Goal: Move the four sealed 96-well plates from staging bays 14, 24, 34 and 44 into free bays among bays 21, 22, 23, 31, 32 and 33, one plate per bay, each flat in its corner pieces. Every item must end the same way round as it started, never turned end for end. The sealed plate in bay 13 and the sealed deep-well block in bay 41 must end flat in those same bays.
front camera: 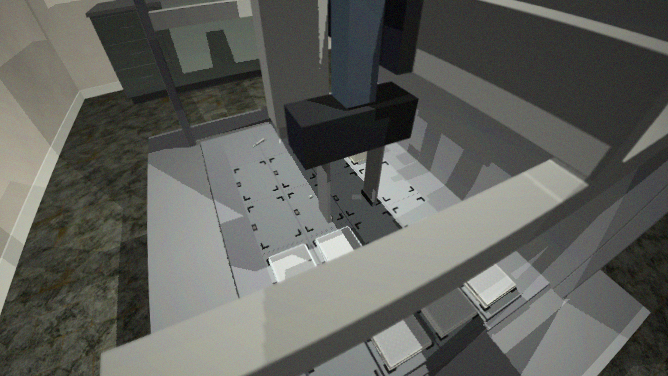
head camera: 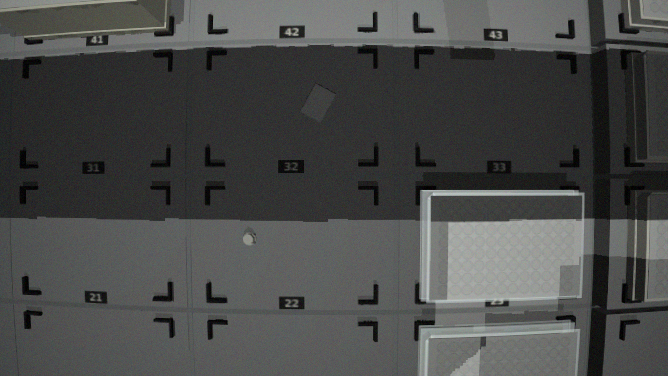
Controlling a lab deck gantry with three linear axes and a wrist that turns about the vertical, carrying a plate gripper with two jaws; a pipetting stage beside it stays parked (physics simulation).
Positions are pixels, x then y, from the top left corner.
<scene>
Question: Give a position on a bay 21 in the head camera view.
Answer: At 118, 236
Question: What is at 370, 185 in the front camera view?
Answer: The gripper.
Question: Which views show the sealed plate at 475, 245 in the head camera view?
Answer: The front camera view and the head camera view: all of them.
</scene>
